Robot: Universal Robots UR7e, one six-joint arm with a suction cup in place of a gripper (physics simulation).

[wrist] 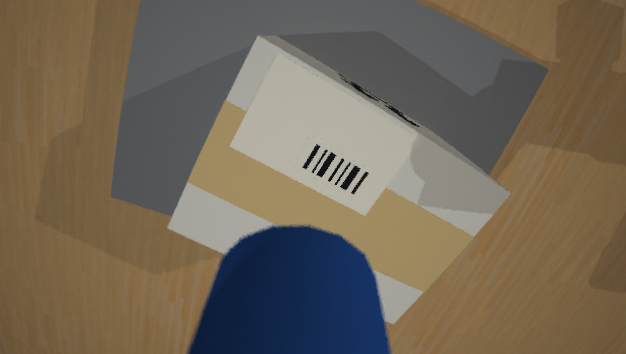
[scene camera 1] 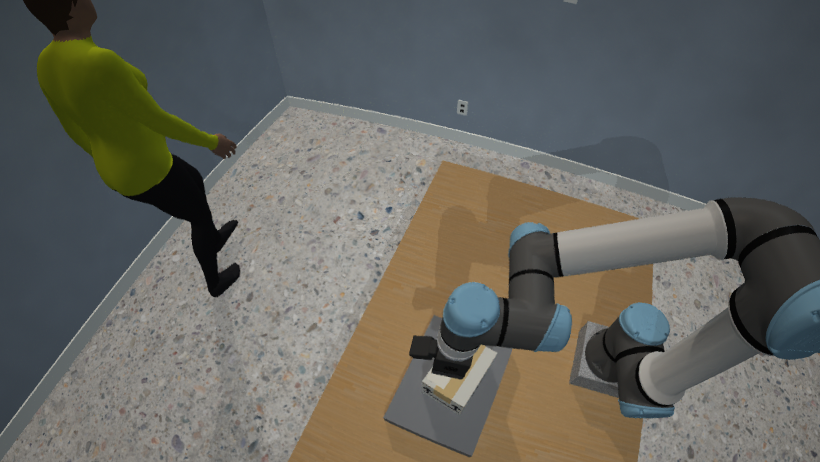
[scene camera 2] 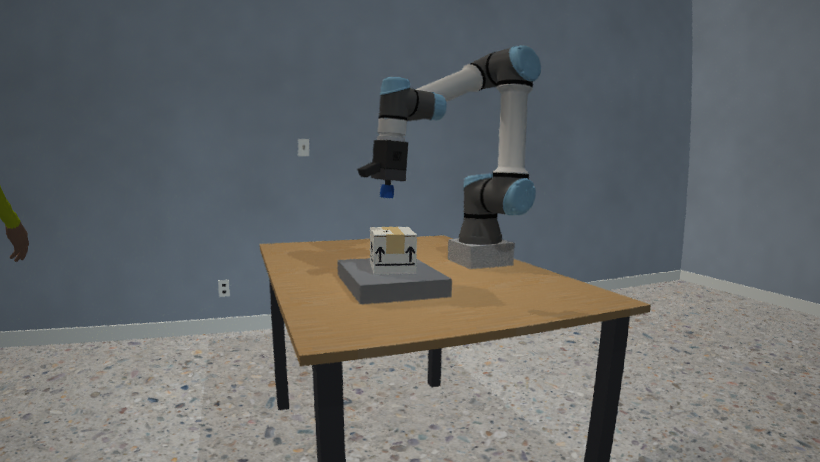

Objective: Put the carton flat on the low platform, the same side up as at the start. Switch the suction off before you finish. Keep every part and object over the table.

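Places are measured from the arm's base along level axes (x up, y ahead, z left), in metres.
Pixels of known places: hand at its tool point: [wrist: 295, 290] [scene camera 2: 386, 197]; arm's base at its link origin: [scene camera 1: 610, 356] [scene camera 2: 480, 241].
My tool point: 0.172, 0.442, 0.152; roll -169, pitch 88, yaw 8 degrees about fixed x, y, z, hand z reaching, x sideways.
For each thing: its top centre in the pictures, then the offset to it from my tool point, as dx, dy, dz. Level surfaces: height alone.
- white carton at its top centre: [wrist: 341, 212] [scene camera 1: 460, 367] [scene camera 2: 392, 230] -0.096, -0.031, -0.027
- low grey platform at its top centre: [wrist: 319, 133] [scene camera 1: 451, 381] [scene camera 2: 389, 268] -0.201, -0.020, -0.019
- wooden table at its surface level: dx -0.249
The white carton [scene camera 1: 471, 383] [scene camera 2: 393, 259] [wrist: 210, 205] stands flat on the low grey platform [scene camera 1: 421, 418] [scene camera 2: 404, 291] [wrist: 150, 150]. Its tan tape and barcode label face up, and the black arrows on its side point up in scene camera 2. My suction cup [scene camera 2: 387, 191] [wrist: 300, 290] is blue and hangs above the carton, with a clear gap between them in scene camera 2. It holds nothing, so my gripper is open. In scene camera 1 the cup is hidden behind the arm's wrist, which also covers part of the carton.
The platform lies on the wooden table [scene camera 1: 378, 344] [scene camera 2: 470, 327]. The arm's base stands on a grey block [scene camera 1: 593, 384] [scene camera 2: 487, 254] on the same table. A person in a yellow-green top [scene camera 1: 109, 114] stands on the floor beyond the table; a hand [scene camera 2: 17, 241] shows at the left in scene camera 2.
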